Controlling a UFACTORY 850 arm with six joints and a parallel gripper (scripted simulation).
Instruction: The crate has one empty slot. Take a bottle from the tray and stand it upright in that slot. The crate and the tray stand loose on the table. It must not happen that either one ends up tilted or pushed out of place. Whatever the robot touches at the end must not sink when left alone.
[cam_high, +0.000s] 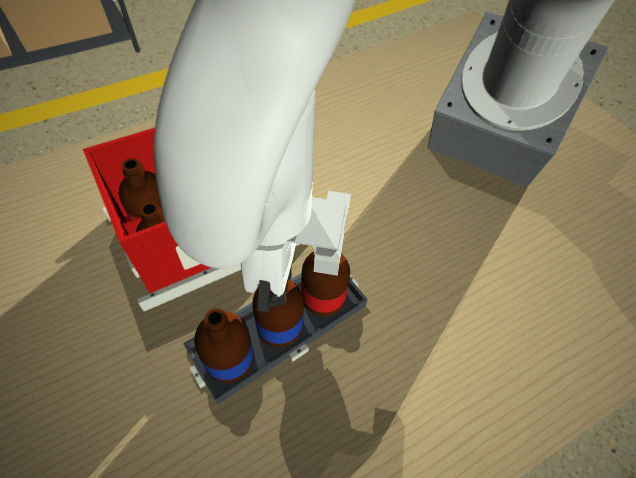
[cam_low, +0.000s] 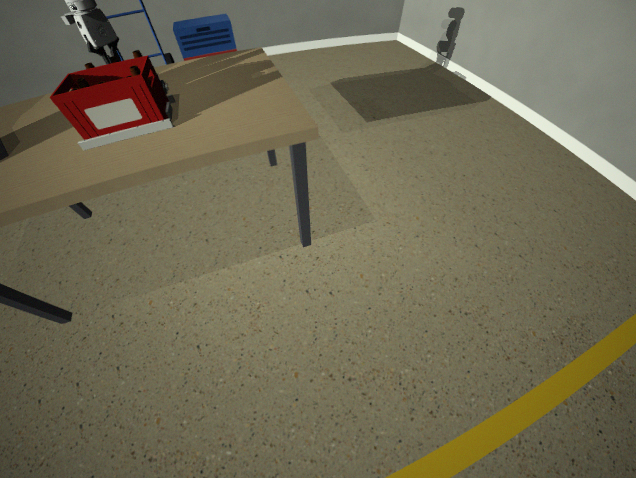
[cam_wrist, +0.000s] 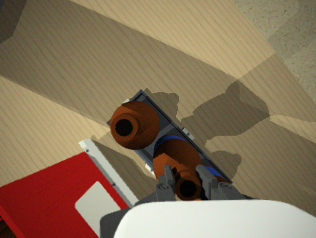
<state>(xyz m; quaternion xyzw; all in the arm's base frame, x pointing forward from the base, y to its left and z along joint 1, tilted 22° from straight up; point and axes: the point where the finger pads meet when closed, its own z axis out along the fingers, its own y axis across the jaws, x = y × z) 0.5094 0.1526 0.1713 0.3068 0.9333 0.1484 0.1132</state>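
Right now the blue-banded bottle is 9 cm ahead of my hand, 2 cm to the left of it and 7 cm below it. The rest, counted from my hand: grey tray 14 cm below; then red crate 4 cm ahead, 23 cm to the right, 7 cm below.
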